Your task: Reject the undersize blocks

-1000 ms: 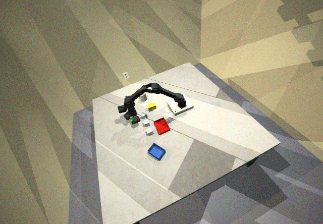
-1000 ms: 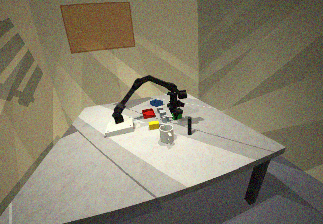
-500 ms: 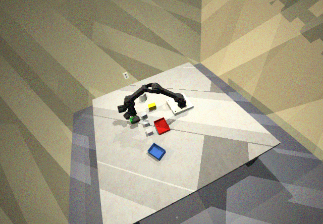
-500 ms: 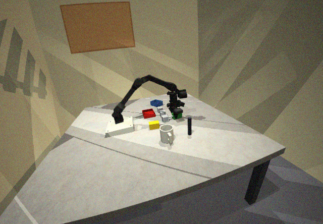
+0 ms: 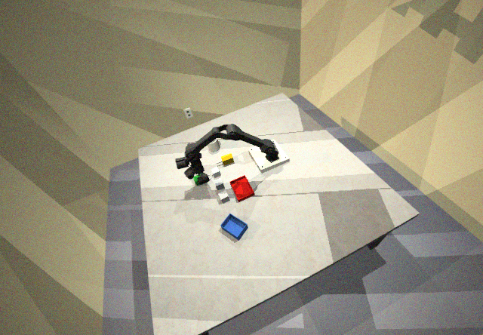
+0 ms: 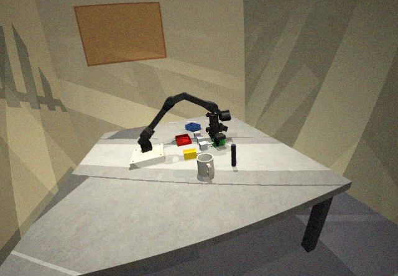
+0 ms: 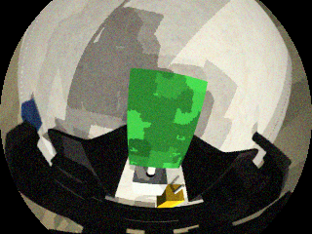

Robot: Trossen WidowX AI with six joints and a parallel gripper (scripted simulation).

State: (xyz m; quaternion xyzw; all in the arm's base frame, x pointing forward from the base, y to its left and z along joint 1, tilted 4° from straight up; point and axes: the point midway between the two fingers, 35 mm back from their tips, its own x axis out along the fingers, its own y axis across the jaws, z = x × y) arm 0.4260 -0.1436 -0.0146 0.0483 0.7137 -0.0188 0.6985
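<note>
The green GO gauge lies 2 cm above my gripper tip and 1 cm behind it. Also, from my gripper tip: black cylinder: 24 cm to the right, 5 cm above, 3 cm behind; then yellow block: 17 cm behind, 5 cm to the right, 1 cm above; then steel block: 10 cm to the left, 6 cm behind, 1 cm above.
</note>
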